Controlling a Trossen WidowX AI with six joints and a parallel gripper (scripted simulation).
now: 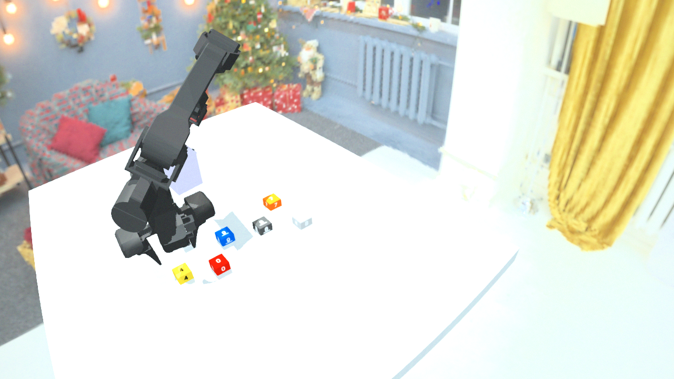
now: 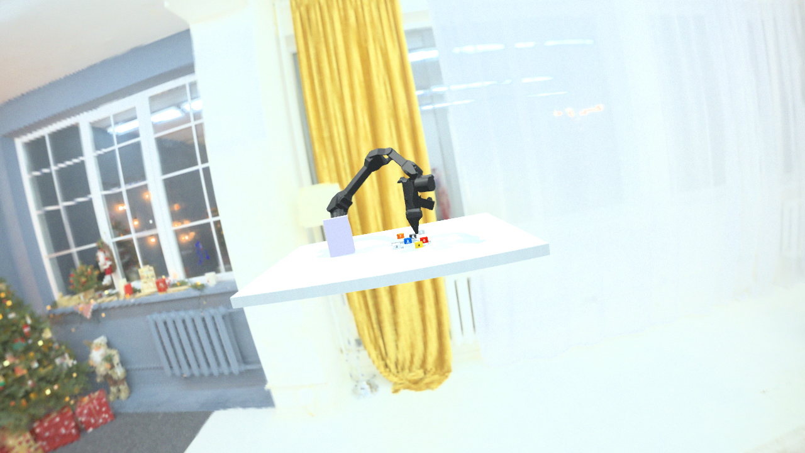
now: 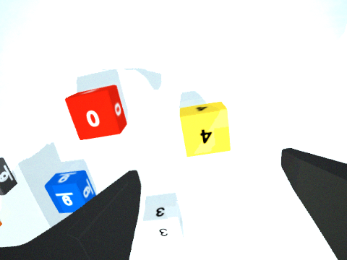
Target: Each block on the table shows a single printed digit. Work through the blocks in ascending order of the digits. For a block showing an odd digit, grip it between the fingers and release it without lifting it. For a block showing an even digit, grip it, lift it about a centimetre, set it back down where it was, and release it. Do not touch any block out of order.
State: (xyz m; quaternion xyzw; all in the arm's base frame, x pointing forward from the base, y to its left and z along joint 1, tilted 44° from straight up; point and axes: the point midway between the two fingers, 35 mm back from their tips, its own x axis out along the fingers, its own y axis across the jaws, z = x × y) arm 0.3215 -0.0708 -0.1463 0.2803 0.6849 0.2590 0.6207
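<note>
My gripper tip is now 50 mm above the yellow block marked 4. Round my gripper tip: red block marked 0: 30 mm ahead, 70 mm to the left, 50 mm below; white block marked 3: 90 mm behind, 50 mm to the left, 50 mm below; blue block: 40 mm behind, 130 mm to the left, 50 mm below.
</note>
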